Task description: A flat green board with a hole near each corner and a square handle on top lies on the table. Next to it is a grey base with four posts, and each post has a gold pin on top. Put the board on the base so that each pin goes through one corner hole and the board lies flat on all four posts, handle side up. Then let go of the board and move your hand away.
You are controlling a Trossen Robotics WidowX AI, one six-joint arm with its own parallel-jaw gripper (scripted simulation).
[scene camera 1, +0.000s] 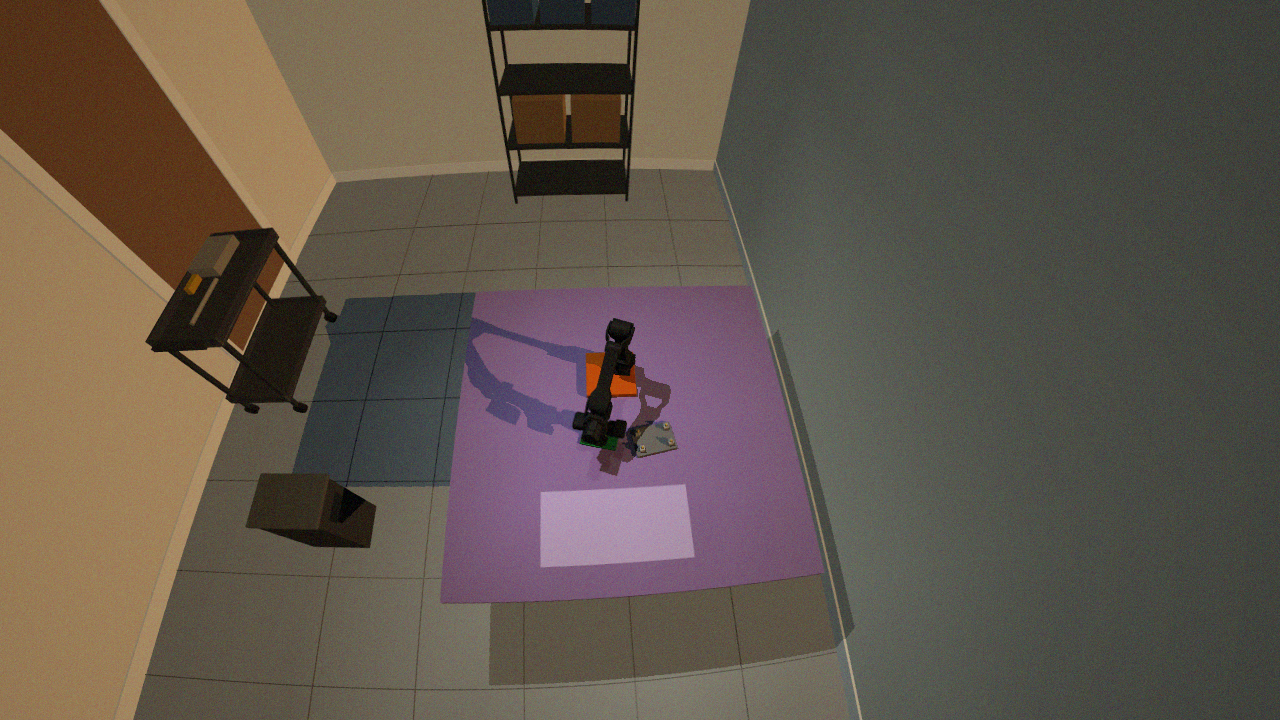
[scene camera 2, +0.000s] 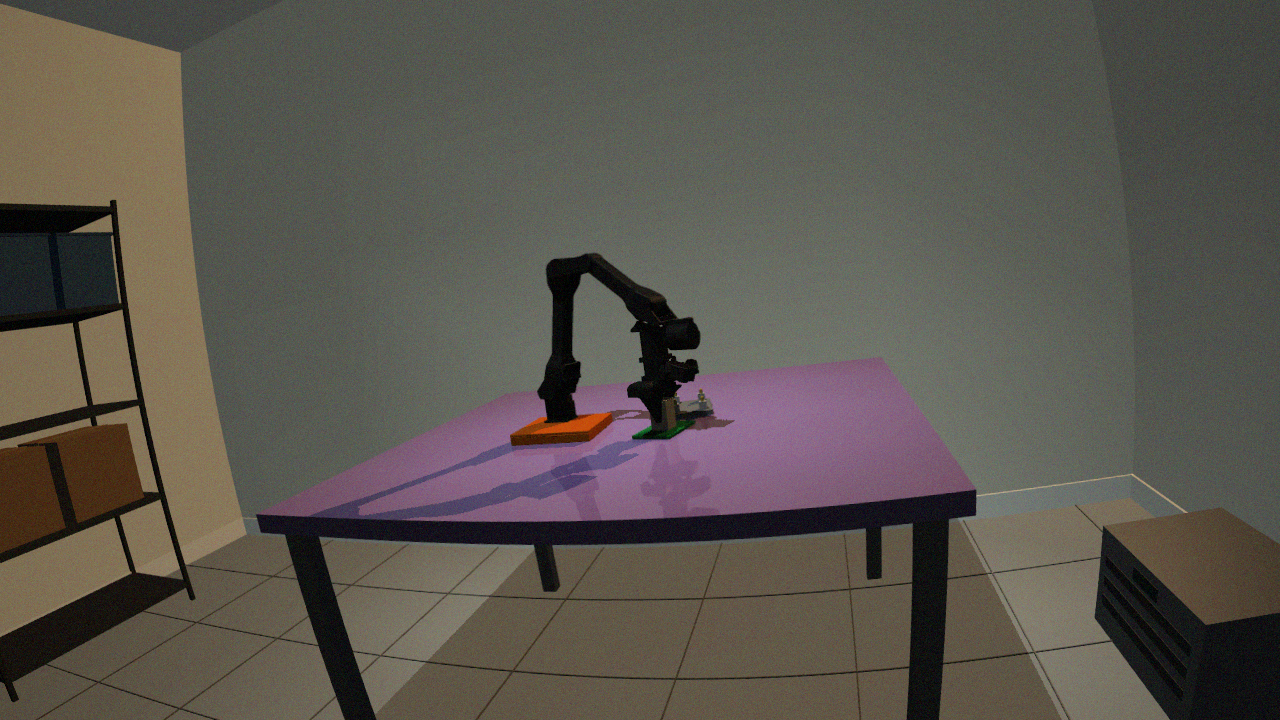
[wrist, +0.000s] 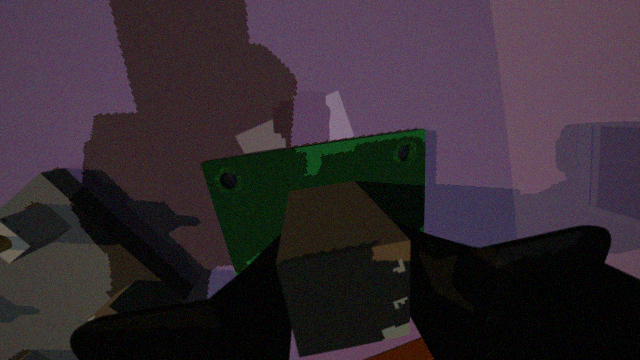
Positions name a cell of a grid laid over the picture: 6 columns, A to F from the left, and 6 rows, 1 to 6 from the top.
Scene:
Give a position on a grey base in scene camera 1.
At D4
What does the gripper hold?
A green board.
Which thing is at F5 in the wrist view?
The gripper.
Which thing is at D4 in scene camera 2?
The gripper.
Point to a grey base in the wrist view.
A5

